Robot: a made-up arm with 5 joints.
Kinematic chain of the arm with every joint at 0, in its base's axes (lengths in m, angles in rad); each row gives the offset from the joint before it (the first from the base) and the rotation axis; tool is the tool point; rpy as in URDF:
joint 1: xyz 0 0 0.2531 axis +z
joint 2: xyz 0 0 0 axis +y
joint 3: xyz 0.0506 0 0.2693 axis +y
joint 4: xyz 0.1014 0 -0.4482 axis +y
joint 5: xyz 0.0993 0 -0.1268 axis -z
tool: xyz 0 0 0 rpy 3.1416 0 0
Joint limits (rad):
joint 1: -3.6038..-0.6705
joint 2: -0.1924..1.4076
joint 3: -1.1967..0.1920
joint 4: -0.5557..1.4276
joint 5: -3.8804..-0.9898
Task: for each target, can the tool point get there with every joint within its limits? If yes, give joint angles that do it. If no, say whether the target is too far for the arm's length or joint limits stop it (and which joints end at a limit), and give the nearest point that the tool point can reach.
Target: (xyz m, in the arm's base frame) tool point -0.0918 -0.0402 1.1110
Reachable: no: joint limits stop it (at a limit: joint 2, joint 3, joint 4) | nearest point -0.4938 -0.2162 0.6846 | short by 0.612 m
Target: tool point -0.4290 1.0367 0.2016
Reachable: no: too far | nearest point -0.6290 0.3134 0.2103 | short by 0.751 m
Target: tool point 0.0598 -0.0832 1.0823
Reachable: no: joint limits stop it (at a limit: joint 2, joint 3, joint 4) | nearest point 0.3146 -0.4377 0.6846 | short by 0.591 m
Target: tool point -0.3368 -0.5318 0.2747
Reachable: yes | joints -2.1353 0.1161 -0.8955 -0.1740 -2.8342
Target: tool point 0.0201 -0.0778 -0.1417
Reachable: yes | joints -1.3178 0.6514 -0.0410 -0.2663 -2.4470
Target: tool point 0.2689 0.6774 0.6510
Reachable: no: joint limits stop it (at a limit: joint 2, joint 3) | nearest point 0.1096 0.2762 0.2657 | short by 0.579 m
